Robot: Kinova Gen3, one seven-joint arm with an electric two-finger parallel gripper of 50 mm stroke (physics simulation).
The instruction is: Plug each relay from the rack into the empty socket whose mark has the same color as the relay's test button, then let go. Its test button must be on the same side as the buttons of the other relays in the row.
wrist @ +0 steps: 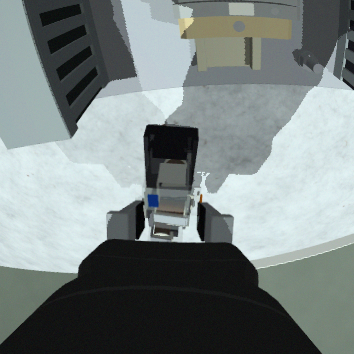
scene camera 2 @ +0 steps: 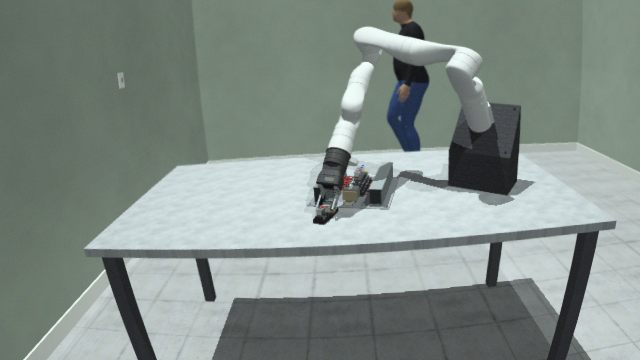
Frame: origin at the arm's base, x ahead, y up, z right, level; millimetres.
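Seen in the pictures: gripper, fingertip midpoint: (wrist: 170, 214) (scene camera 2: 325, 209); arm's base, origin of the base link: (scene camera 2: 480, 122).
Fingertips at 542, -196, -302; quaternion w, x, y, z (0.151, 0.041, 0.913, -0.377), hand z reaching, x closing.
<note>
Offsets run from my fingertips to a thing's middle, as dx, dy, dz. "*": to the spot under its first point.
The black relay rack {+0, -18, +9} (scene camera 2: 318, 220) (wrist: 171, 131) stands on the table in front of the panel. Relays with clear housings sit in it. A blue button {-3, +18, +41} (wrist: 153, 200) shows on the left and an orange one {-3, -2, +8} (wrist: 201, 198) on the right in the wrist view. My gripper (scene camera 2: 326, 205) (wrist: 170, 214) is low over the rack, its fingers shut on the sides of a relay; a small red spot shows between them in the scene view. The held relay's lower part is hidden. The socket row {-87, -10, +253} (scene camera 2: 365, 184) is on the panel behind the gripper, its marks too small to read.
A tan end block {-69, -1, +145} (scene camera 2: 350, 195) (wrist: 240, 28) closes the near end of the row. A tall grey slotted duct {-174, +3, +225} (scene camera 2: 382, 182) stands along one side of the panel, and a duct {* +14, +33, +124} (wrist: 35, 100) also shows at upper left in the wrist view. A person (scene camera 2: 411, 65) is behind the table.
</note>
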